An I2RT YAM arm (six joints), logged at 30 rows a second.
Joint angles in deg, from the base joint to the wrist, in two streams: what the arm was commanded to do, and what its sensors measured. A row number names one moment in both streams.
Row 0, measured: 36.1 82.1 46.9 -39.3 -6.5 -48.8
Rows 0 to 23, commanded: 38.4 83.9 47.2 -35.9 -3.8 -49.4; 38.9 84.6 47.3 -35.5 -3.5 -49.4; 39.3 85.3 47.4 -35.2 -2.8 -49.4; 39.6 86.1 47.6 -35.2 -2.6 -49.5; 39.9 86.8 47.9 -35.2 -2.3 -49.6; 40.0 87.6 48.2 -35.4 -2.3 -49.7; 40.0 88.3 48.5 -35.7 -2.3 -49.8; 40.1 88.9 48.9 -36.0 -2.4 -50.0; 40.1 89.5 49.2 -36.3 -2.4 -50.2; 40.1 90.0 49.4 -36.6 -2.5 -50.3; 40.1 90.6 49.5 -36.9 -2.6 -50.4; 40.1 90.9 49.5 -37.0 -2.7 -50.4; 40.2 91.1 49.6 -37.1 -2.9 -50.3; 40.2 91.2 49.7 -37.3 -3.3 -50.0; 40.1 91.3 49.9 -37.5 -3.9 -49.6; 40.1 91.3 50.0 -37.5 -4.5 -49.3; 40.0 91.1 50.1 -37.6 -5.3 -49.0; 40.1 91.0 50.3 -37.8 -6.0 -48.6; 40.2 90.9 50.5 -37.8 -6.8 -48.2; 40.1 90.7 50.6 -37.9 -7.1 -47.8; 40.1 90.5 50.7 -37.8 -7.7 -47.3; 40.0 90.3 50.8 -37.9 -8.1 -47.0; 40.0 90.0 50.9 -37.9 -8.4 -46.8; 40.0 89.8 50.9 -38.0 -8.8 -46.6
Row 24, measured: 39.9 90.0 49.8 -38.2 -6.0 -48.1
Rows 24 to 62, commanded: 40.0 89.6 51.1 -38.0 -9.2 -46.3; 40.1 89.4 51.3 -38.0 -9.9 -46.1; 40.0 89.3 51.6 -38.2 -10.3 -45.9; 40.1 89.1 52.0 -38.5 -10.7 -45.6; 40.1 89.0 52.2 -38.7 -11.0 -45.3; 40.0 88.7 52.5 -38.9 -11.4 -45.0; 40.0 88.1 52.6 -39.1 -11.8 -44.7; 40.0 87.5 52.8 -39.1 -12.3 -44.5; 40.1 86.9 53.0 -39.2 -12.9 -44.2; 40.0 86.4 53.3 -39.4 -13.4 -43.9; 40.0 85.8 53.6 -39.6 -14.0 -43.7; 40.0 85.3 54.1 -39.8 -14.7 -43.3; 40.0 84.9 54.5 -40.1 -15.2 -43.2; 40.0 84.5 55.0 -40.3 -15.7 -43.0; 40.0 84.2 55.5 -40.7 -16.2 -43.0; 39.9 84.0 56.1 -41.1 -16.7 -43.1; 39.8 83.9 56.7 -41.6 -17.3 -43.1; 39.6 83.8 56.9 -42.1 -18.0 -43.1; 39.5 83.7 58.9 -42.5 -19.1 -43.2; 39.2 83.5 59.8 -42.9 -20.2 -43.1; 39.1 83.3 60.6 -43.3 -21.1 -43.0; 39.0 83.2 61.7 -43.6 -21.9 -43.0; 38.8 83.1 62.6 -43.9 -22.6 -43.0; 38.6 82.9 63.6 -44.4 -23.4 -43.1; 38.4 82.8 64.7 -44.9 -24.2 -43.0; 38.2 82.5 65.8 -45.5 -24.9 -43.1; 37.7 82.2 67.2 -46.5 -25.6 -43.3; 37.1 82.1 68.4 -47.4 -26.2 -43.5; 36.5 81.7 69.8 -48.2 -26.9 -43.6; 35.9 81.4 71.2 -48.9 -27.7 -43.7; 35.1 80.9 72.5 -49.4 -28.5 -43.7; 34.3 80.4 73.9 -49.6 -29.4 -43.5; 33.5 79.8 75.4 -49.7 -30.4 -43.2; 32.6 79.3 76.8 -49.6 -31.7 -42.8; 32.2 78.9 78.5 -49.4 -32.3 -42.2; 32.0 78.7 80.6 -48.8 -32.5 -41.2; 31.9 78.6 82.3 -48.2 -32.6 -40.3; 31.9 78.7 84.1 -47.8 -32.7 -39.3; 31.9 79.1 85.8 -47.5 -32.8 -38.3
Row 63, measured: 32.1 80.3 79.8 -48.5 -29.5 -42.0
